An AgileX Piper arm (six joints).
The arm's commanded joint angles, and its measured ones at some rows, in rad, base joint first. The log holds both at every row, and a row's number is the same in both.
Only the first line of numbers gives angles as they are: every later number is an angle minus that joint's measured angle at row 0.
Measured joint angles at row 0:
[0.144, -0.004, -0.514, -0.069, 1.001, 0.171]
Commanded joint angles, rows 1 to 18:
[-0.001, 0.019, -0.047, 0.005, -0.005, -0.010]
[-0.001, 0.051, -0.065, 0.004, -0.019, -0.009]
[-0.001, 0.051, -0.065, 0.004, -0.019, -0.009]
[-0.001, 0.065, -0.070, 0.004, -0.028, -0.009]
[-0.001, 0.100, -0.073, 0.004, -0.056, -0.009]
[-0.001, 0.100, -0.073, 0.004, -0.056, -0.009]
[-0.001, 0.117, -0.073, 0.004, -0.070, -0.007]
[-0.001, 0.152, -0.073, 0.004, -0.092, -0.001]
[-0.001, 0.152, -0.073, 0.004, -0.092, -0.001]
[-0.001, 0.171, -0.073, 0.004, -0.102, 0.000]
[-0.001, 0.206, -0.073, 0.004, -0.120, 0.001]
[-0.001, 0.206, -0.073, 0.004, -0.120, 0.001]
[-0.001, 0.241, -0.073, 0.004, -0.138, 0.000]
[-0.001, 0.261, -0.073, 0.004, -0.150, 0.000]
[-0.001, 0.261, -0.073, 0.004, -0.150, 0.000]
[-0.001, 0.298, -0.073, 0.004, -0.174, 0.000]
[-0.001, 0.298, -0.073, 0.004, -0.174, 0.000]
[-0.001, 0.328, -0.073, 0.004, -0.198, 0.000]
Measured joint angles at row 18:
[0.000, 0.293, -0.067, 0.001, -0.155, 0.002]
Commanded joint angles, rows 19 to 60:
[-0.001, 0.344, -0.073, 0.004, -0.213, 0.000]
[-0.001, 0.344, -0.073, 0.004, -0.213, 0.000]
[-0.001, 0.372, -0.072, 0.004, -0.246, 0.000]
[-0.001, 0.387, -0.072, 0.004, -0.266, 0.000]
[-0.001, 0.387, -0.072, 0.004, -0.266, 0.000]
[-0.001, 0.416, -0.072, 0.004, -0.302, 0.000]
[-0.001, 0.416, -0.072, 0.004, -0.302, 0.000]
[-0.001, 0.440, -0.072, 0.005, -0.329, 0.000]
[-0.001, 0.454, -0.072, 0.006, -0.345, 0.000]
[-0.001, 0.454, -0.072, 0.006, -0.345, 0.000]
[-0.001, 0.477, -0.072, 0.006, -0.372, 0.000]
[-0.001, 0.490, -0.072, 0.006, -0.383, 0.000]
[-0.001, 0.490, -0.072, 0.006, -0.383, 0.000]
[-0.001, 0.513, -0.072, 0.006, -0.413, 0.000]
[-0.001, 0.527, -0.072, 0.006, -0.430, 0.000]
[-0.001, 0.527, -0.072, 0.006, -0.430, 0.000]
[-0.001, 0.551, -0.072, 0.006, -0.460, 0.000]
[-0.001, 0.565, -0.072, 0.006, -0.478, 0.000]
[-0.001, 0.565, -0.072, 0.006, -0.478, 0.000]
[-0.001, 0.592, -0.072, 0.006, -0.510, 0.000]
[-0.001, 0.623, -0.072, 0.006, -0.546, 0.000]
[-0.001, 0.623, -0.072, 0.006, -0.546, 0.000]
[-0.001, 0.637, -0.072, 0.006, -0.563, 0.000]
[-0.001, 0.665, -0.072, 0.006, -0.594, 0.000]
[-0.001, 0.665, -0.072, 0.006, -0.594, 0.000]
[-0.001, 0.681, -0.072, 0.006, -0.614, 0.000]
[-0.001, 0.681, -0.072, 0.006, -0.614, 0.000]
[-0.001, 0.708, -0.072, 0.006, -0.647, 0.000]
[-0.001, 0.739, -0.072, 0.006, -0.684, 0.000]
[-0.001, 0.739, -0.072, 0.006, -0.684, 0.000]
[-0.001, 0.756, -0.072, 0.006, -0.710, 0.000]
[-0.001, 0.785, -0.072, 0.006, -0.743, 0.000]
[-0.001, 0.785, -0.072, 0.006, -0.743, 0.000]
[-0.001, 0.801, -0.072, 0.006, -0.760, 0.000]
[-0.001, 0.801, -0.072, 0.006, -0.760, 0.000]
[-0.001, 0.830, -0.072, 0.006, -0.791, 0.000]
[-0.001, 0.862, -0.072, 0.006, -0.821, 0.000]
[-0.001, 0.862, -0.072, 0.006, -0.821, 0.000]
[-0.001, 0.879, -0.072, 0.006, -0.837, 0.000]
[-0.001, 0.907, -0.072, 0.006, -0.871, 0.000]
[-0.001, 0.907, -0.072, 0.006, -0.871, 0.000]
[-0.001, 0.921, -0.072, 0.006, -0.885, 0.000]
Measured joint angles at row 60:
[0.000, 0.888, -0.067, 0.010, -0.828, 0.003]
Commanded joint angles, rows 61 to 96:
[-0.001, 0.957, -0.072, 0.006, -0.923, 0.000]
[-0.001, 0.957, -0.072, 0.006, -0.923, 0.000]
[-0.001, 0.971, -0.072, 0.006, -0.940, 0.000]
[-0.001, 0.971, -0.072, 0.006, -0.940, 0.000]
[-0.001, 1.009, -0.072, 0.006, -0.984, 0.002]
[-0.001, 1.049, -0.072, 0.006, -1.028, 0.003]
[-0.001, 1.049, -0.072, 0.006, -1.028, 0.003]
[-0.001, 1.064, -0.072, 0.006, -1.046, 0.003]
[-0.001, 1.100, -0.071, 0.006, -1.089, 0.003]
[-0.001, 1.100, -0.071, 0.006, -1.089, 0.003]
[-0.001, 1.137, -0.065, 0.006, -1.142, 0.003]
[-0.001, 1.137, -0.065, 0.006, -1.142, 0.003]
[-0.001, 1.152, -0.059, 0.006, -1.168, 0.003]
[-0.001, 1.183, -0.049, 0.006, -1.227, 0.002]
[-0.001, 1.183, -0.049, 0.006, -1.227, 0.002]
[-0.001, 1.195, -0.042, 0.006, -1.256, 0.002]
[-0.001, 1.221, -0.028, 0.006, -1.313, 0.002]
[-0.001, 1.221, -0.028, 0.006, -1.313, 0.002]
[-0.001, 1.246, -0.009, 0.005, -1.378, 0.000]
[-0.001, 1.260, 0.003, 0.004, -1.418, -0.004]
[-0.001, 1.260, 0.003, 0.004, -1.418, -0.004]
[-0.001, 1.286, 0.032, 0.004, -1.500, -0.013]
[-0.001, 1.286, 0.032, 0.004, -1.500, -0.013]
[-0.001, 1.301, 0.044, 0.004, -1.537, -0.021]
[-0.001, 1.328, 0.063, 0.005, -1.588, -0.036]
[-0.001, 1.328, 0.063, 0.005, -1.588, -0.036]
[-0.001, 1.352, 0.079, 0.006, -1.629, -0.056]
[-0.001, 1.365, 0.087, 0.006, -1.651, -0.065]
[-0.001, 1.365, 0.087, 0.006, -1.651, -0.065]
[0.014, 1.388, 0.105, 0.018, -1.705, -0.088]
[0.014, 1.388, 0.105, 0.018, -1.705, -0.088]
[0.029, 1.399, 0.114, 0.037, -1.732, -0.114]
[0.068, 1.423, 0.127, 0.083, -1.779, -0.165]
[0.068, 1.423, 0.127, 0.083, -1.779, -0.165]
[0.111, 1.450, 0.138, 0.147, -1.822, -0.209]
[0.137, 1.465, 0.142, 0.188, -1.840, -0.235]
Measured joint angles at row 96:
[0.083, 1.438, 0.131, 0.103, -1.765, -0.159]
